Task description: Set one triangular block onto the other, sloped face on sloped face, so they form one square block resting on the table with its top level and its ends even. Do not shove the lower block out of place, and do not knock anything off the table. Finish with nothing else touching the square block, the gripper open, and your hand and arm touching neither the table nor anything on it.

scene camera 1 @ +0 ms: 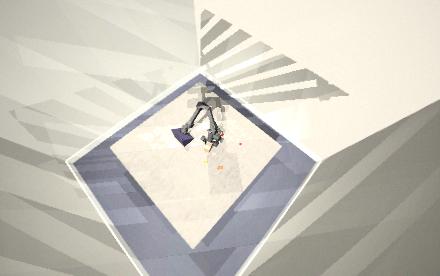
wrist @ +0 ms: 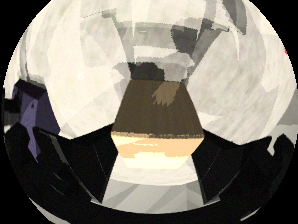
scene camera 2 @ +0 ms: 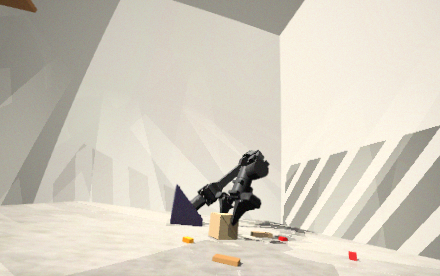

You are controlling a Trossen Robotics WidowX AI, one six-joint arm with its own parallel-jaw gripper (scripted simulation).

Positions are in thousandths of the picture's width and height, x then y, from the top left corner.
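Observation:
I see my gripper (scene camera 2: 515, 810), and the wrist view has the gripper (wrist: 525, 565) too. What the gripper holds is a tan triangular block (wrist: 525, 569).

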